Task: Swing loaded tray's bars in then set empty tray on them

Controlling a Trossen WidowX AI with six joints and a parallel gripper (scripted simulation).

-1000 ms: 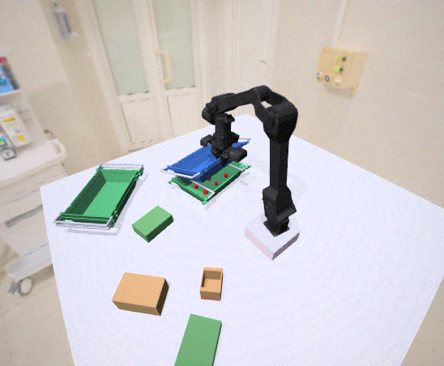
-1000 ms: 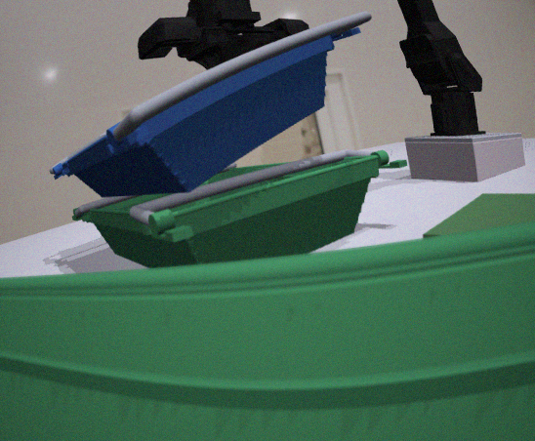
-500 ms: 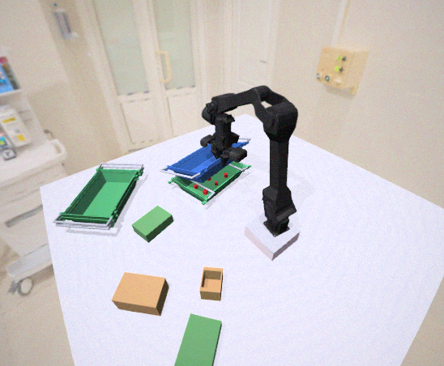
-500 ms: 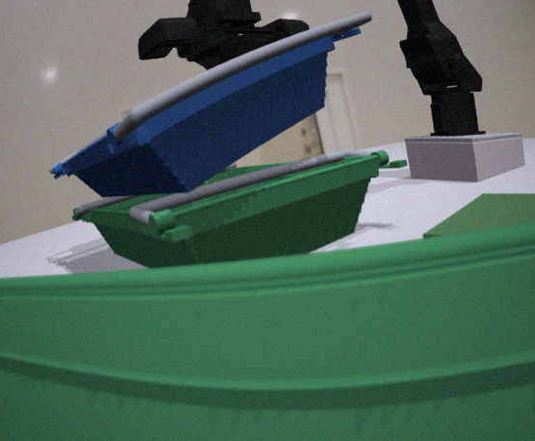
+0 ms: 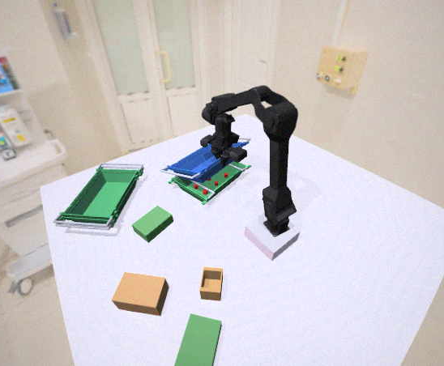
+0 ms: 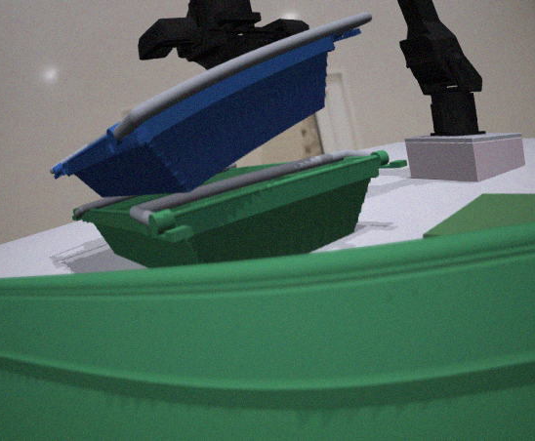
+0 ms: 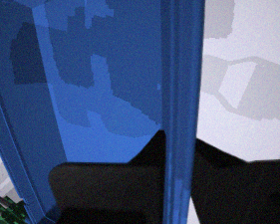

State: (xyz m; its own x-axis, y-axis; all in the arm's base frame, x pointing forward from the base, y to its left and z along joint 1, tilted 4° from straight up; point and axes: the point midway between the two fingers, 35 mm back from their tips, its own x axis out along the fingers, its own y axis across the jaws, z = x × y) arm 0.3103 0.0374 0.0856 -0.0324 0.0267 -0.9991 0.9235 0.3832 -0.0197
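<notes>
Right now my gripper tip is 80 mm short of the blue tray, 30 mm to the right of it and 10 mm below it. The rest, counted from my gripper tip: open box: 370 mm behind, 230 mm to the left, 110 mm below.
</notes>
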